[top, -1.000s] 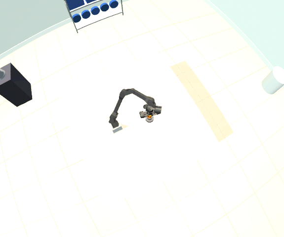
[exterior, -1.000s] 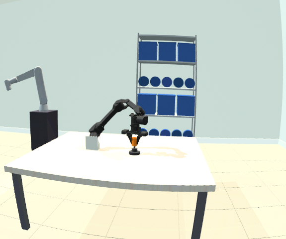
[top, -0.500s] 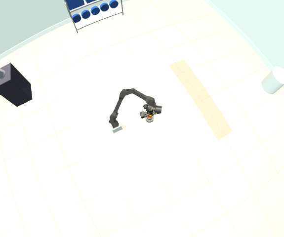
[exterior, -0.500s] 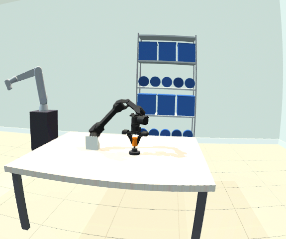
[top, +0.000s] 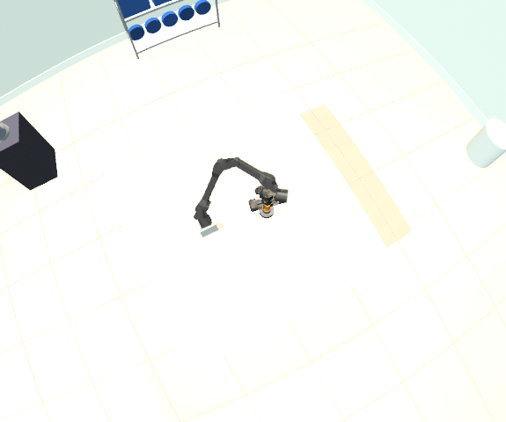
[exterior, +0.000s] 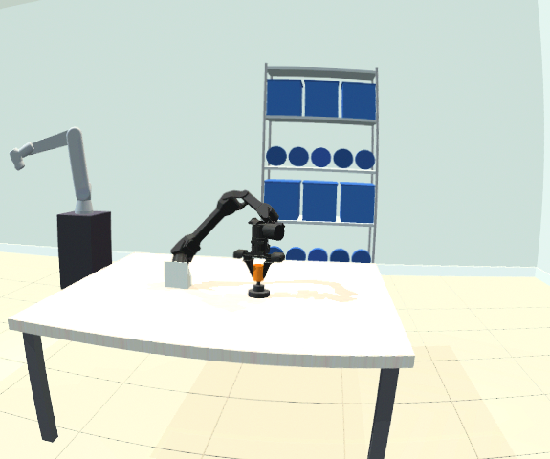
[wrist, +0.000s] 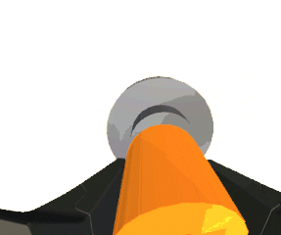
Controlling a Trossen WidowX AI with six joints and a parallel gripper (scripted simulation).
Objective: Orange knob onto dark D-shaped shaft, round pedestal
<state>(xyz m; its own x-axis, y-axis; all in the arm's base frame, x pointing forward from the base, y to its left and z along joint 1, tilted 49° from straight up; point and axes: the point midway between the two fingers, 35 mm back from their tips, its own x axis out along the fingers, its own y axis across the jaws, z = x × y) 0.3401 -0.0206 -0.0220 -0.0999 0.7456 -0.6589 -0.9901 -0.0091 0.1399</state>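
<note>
Right now the orange knob is 2 cm above my gripper tip. Round my gripper tip: pedestal: 4 cm below.
</note>
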